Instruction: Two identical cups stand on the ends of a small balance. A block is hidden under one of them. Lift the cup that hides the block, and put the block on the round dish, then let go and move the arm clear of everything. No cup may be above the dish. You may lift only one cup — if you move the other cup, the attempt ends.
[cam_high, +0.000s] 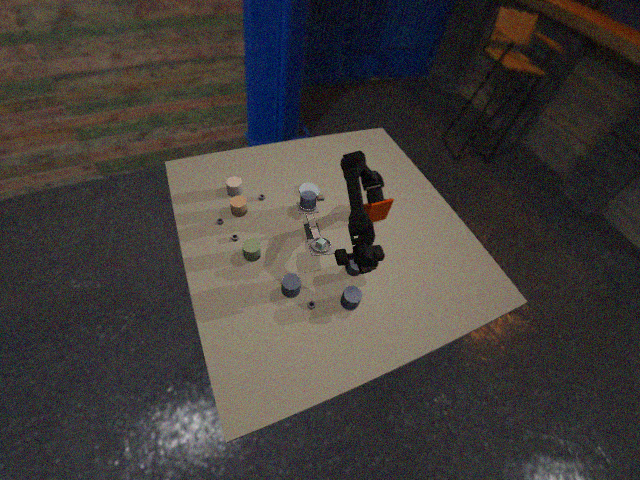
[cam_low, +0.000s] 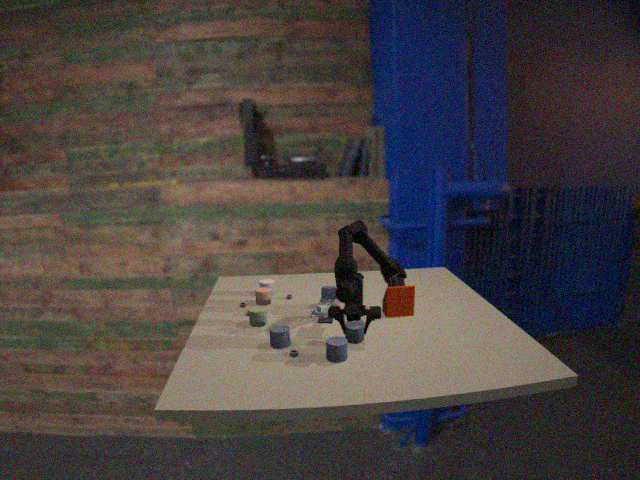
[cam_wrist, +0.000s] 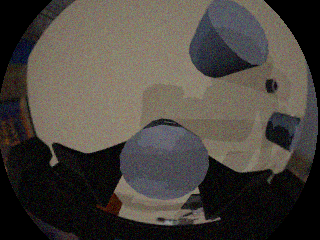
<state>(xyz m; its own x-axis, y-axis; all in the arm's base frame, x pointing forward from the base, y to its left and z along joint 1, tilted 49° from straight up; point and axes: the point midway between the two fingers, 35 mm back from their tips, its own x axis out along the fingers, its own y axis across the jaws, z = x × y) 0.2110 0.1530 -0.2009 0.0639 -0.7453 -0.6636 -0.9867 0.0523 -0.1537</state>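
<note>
My gripper tip is now 110 mm short of the pale block, 110 mm to the left of it and 60 mm below it. From my gripper tip the other things lie so: green cup: 360 mm ahead, 170 mm to the right, 10 mm above; then balance: 100 mm ahead, 230 mm to the right, 10 mm above; then blue-grey cup: 70 mm ahead, 380 mm to the right, 30 mm above.
</note>
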